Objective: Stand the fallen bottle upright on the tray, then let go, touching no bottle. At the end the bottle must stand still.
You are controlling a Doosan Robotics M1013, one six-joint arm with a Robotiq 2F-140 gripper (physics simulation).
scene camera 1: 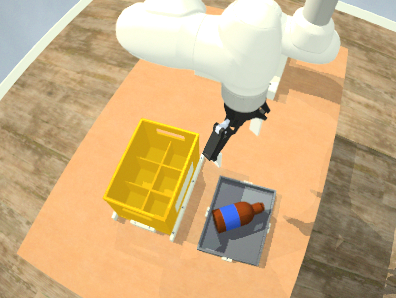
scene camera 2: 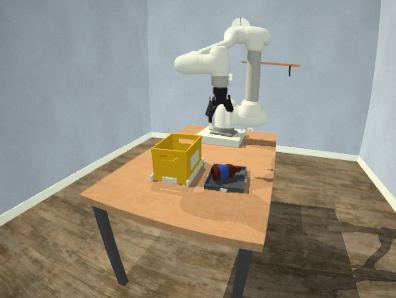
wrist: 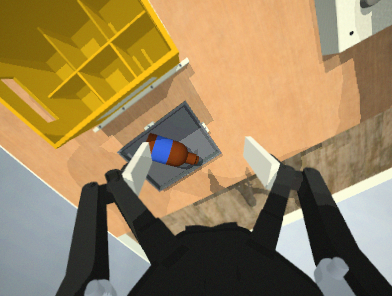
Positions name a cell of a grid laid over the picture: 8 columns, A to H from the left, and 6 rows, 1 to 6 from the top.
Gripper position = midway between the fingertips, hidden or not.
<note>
I see my gripper (scene camera 1: E3).
My gripper also shows in the wrist view (wrist: E4).
</note>
